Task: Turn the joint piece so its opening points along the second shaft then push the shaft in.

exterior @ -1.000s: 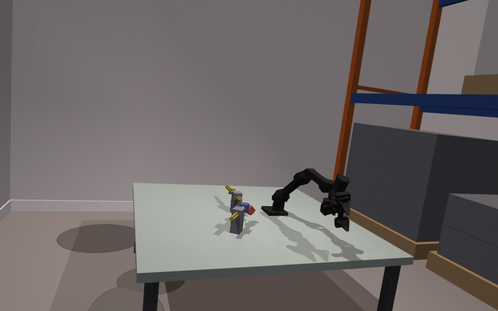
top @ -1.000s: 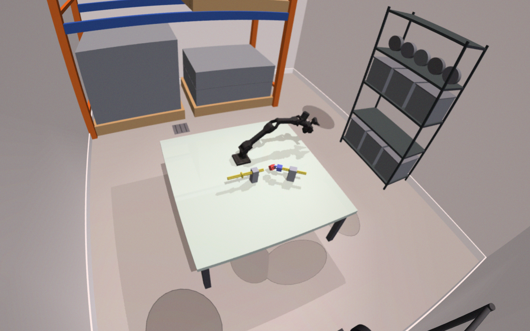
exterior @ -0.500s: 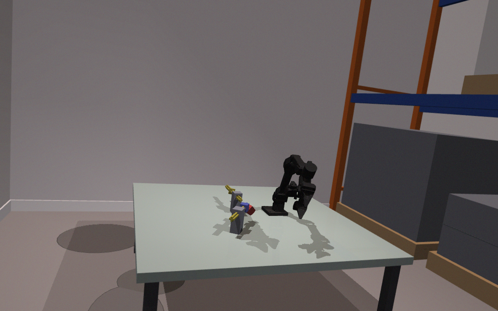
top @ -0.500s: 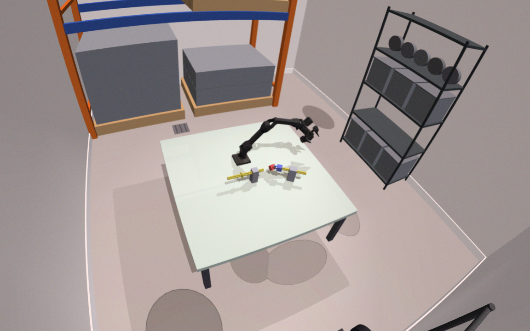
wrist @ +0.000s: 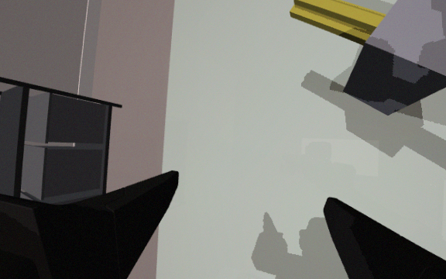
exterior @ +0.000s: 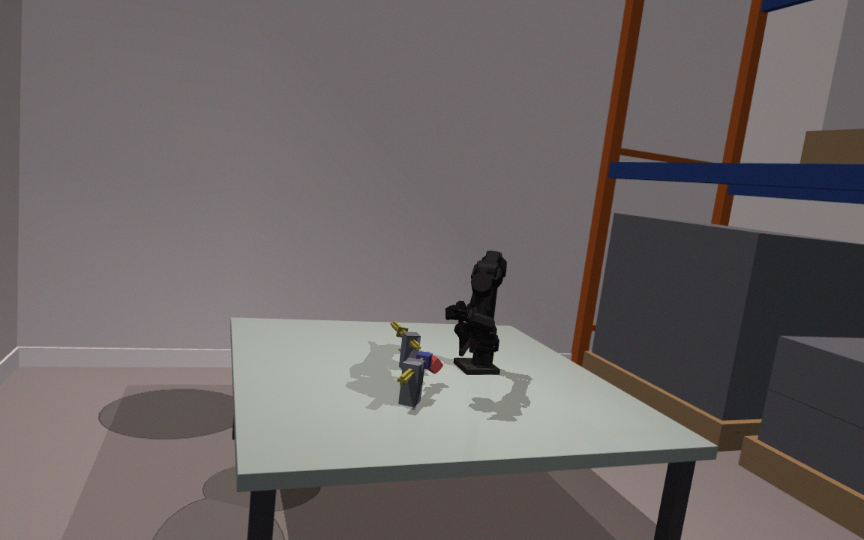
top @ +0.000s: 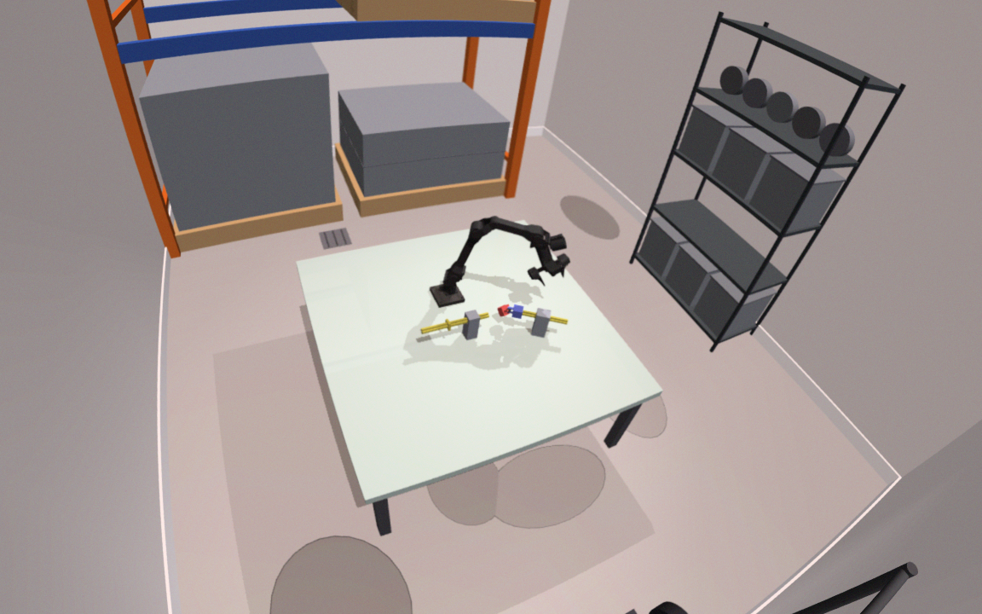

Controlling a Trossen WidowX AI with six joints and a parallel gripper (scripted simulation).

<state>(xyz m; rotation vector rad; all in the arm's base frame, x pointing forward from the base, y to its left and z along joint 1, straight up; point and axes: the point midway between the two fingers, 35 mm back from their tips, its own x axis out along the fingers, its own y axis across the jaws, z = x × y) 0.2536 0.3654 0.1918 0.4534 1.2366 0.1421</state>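
Now: the red joint piece 230 mm to the right of my gripper tip and 100 mm below it.
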